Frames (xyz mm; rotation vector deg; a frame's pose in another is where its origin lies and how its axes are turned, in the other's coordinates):
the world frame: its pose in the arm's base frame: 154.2 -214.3 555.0 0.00 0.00 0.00
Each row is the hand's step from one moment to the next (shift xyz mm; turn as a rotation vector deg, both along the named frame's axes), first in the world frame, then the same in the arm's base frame.
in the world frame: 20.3 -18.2 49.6 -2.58 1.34 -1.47
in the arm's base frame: 20.3 -18.2 49.6 -2.58 1.34 -1.47
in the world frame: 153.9 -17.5 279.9 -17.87 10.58 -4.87
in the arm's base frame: 153.9 -17.5 279.9 -17.87 10.58 -4.87
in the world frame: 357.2 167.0 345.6 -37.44 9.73 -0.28
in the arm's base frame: 357.2 167.0 345.6 -37.44 9.73 -0.28
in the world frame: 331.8 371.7 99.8 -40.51 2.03 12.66
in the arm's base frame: 331.8 371.7 99.8 -40.51 2.03 12.66
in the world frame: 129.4 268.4 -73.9 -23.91 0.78 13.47
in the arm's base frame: 129.4 268.4 -73.9 -23.91 0.78 13.47
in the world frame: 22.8 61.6 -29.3 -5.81 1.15 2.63
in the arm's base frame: 22.8 61.6 -29.3 -5.81 1.15 2.63
